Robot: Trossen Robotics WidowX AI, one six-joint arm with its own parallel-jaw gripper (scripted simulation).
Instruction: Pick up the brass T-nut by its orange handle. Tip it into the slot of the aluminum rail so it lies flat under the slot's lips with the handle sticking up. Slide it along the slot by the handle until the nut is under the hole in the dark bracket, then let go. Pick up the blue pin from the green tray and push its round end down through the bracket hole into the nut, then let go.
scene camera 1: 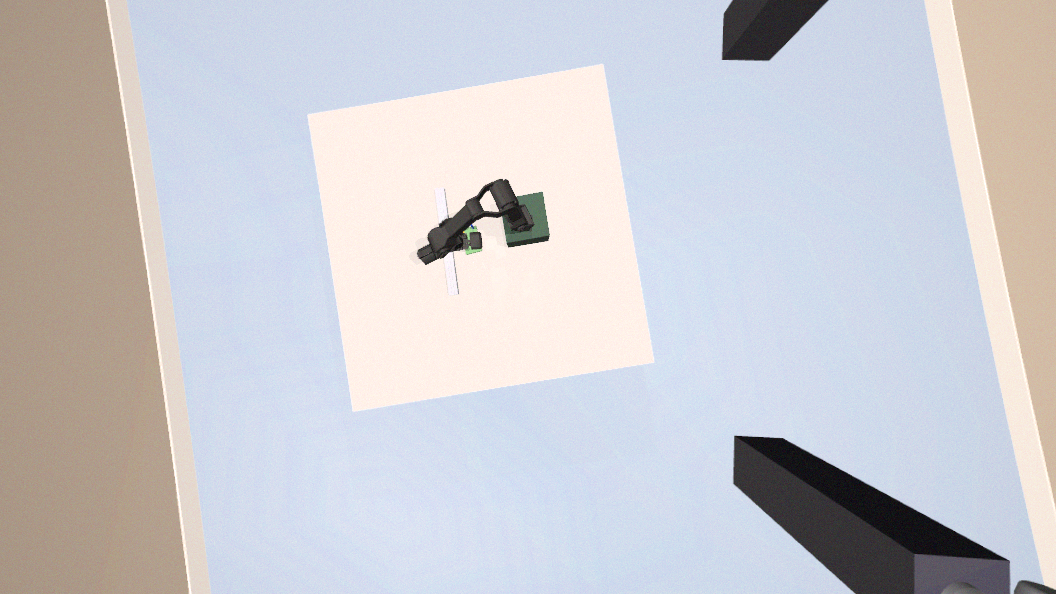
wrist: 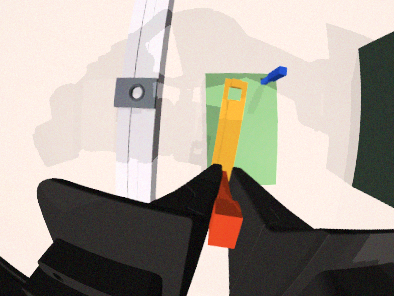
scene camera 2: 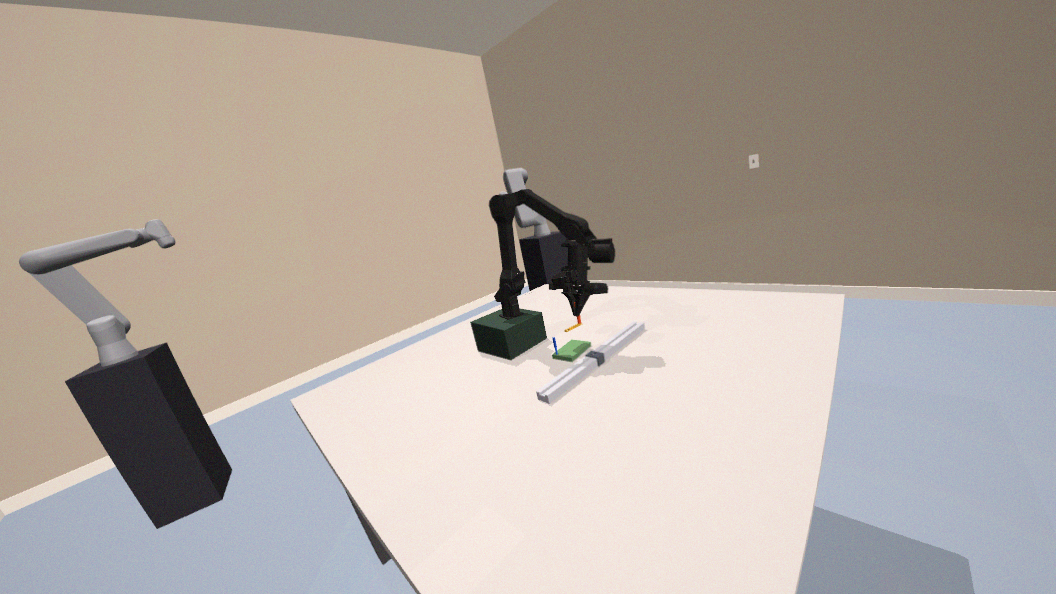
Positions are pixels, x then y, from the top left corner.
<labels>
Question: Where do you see a brass T-nut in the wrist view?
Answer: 225,222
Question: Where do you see an aluminum rail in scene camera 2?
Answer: At 553,389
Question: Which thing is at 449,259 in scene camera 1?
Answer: An aluminum rail.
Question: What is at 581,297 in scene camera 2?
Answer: My gripper.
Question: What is my gripper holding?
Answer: A brass T-nut.
</labels>
